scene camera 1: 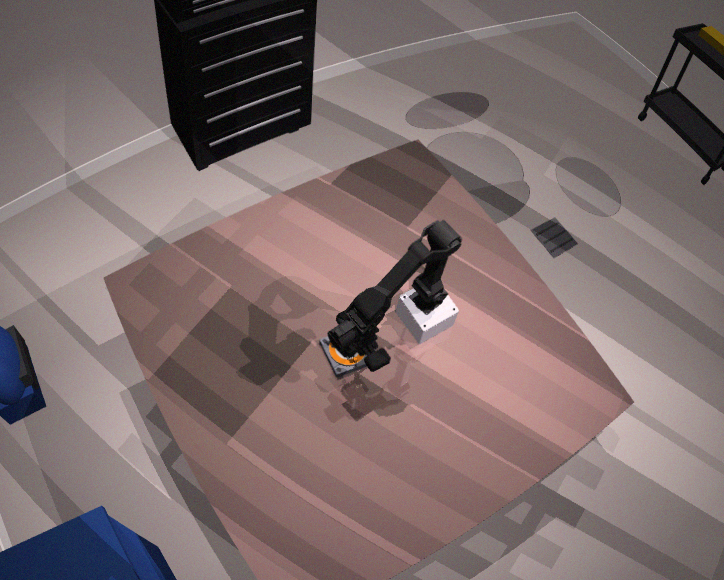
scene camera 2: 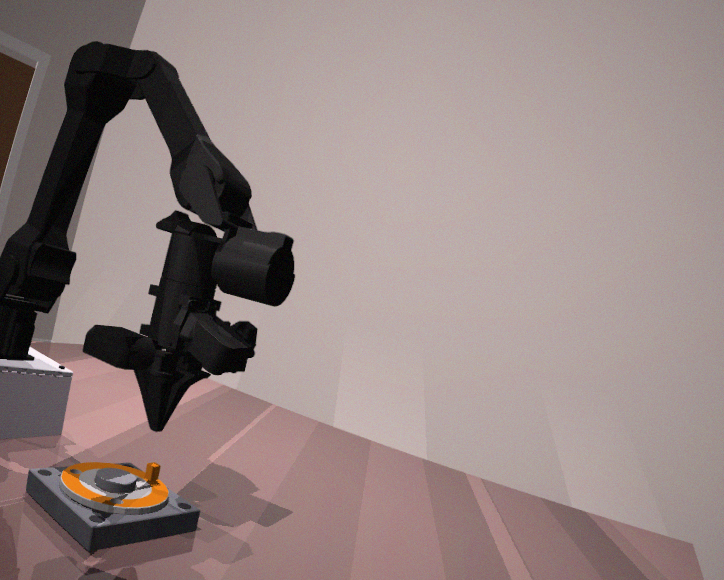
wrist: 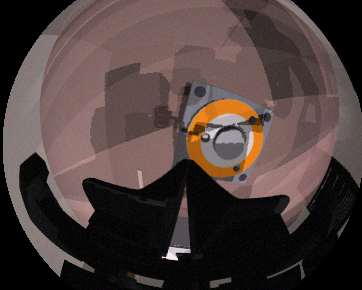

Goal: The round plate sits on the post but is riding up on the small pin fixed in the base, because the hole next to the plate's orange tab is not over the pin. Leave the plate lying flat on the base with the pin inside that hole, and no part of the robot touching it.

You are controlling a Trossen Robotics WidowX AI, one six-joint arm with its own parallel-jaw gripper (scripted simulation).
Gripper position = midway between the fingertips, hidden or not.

The gripper (scene camera 2: 155, 430) is shut and holds nothing. Also in view: a round plate (scene camera 2: 77, 481) and a square grey base (wrist: 201, 94).
The round plate is seen too in the wrist view (wrist: 211, 118). The gripper is seen too in scene camera 1 (scene camera 1: 360, 352) and in the wrist view (wrist: 187, 164).
